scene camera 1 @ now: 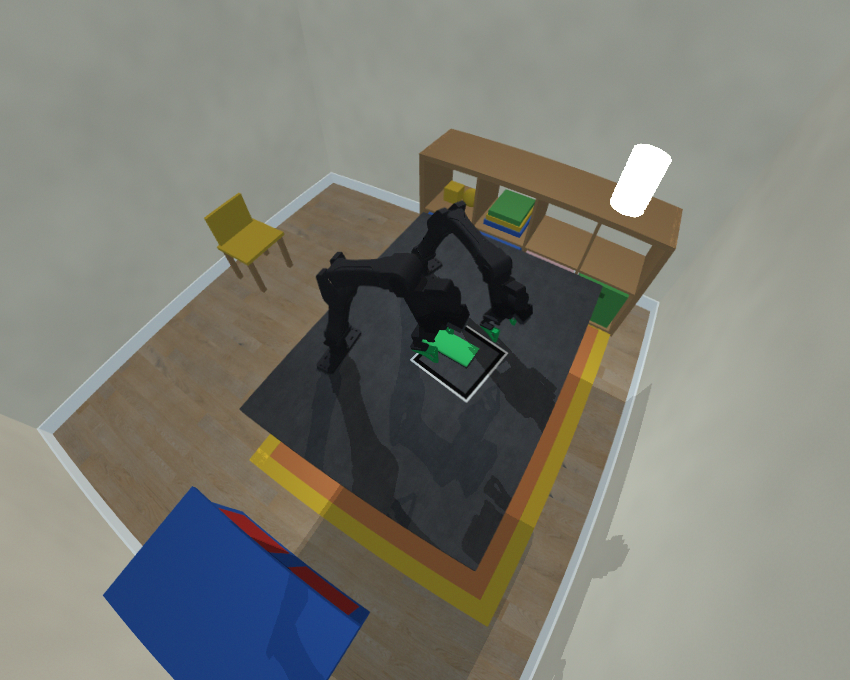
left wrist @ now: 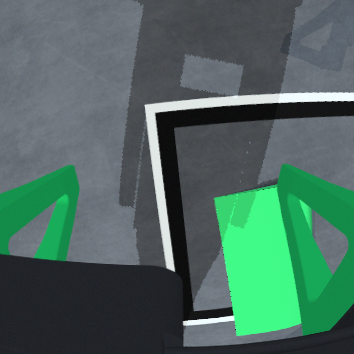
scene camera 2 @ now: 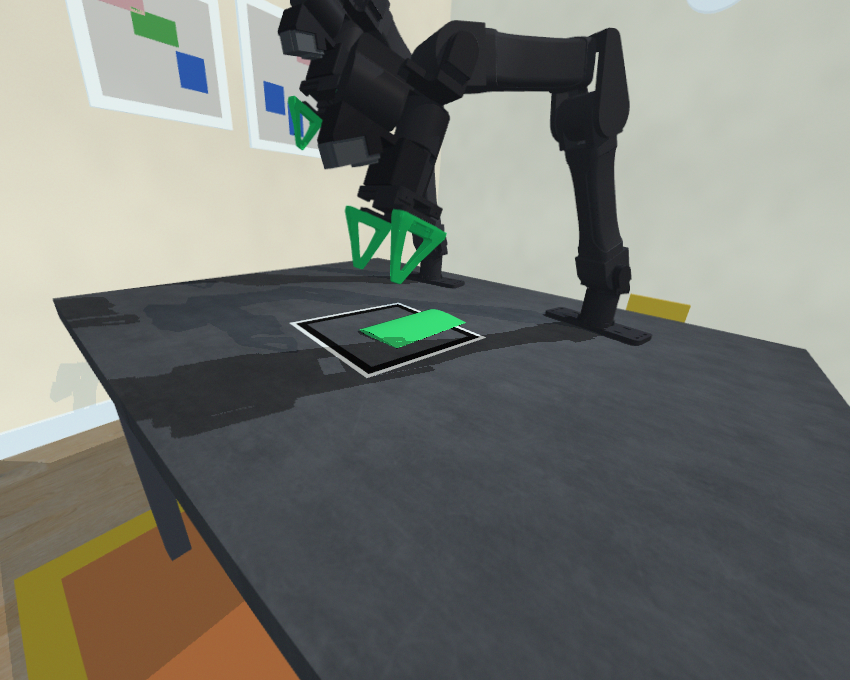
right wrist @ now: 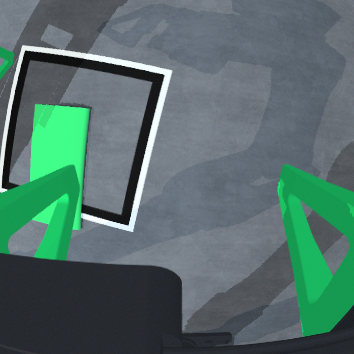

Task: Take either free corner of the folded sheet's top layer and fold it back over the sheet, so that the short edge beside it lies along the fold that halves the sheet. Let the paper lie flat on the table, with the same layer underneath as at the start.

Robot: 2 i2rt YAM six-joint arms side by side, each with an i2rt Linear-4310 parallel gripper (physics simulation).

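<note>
The folded green sheet (scene camera 1: 455, 347) (scene camera 2: 411, 328) (left wrist: 260, 250) (right wrist: 59, 145) lies as a narrow rectangle on the table, slightly bowed in scene camera 2. One end crosses the outline of the square frame (scene camera 1: 439, 380) (scene camera 2: 329, 350) (left wrist: 160, 185) (right wrist: 150, 150). Which long side is the fold is unclear. My left gripper (scene camera 1: 502, 326) (scene camera 2: 379, 275) (left wrist: 177, 175) is open and empty above the table; its right finger hides part of the sheet in the left wrist view. My right gripper (scene camera 1: 442, 345) (right wrist: 178, 175) is open and empty, higher up; its left finger overlaps the sheet's lower end in the right wrist view.
The dark table (scene camera 1: 354, 439) (scene camera 2: 567, 460) carries both arm bases. The left gripper is near the right one, and one of its fingers shows at the left edge of the right wrist view. A wooden shelf (scene camera 1: 552, 164), a yellow chair (scene camera 1: 251, 239) and a blue piece of furniture (scene camera 1: 219, 595) stand around the table.
</note>
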